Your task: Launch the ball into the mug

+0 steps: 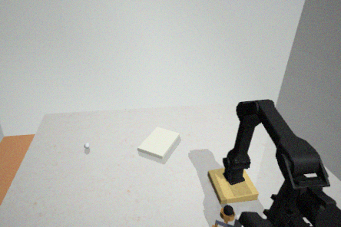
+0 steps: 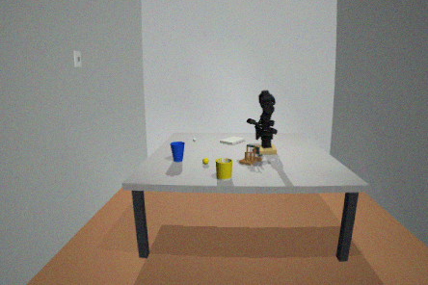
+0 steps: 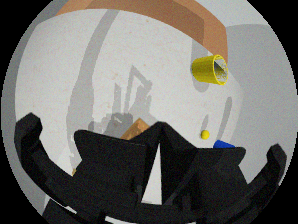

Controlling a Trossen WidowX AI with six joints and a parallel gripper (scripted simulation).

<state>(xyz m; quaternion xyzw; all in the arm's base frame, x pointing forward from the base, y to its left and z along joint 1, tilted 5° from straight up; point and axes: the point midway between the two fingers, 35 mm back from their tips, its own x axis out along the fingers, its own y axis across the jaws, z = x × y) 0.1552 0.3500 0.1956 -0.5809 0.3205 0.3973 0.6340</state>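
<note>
Right now the black ball is 210 mm to the right of my gripper tip, 120 mm below it and 60 mm behind it. Round my gripper tip: yellow mug: 210 mm ahead, 150 mm below, 120 mm to the left; catapult: 150 mm to the right, 130 mm below, 30 mm behind; yellow ball: 300 mm ahead, 160 mm below, 120 mm to the right.
</note>
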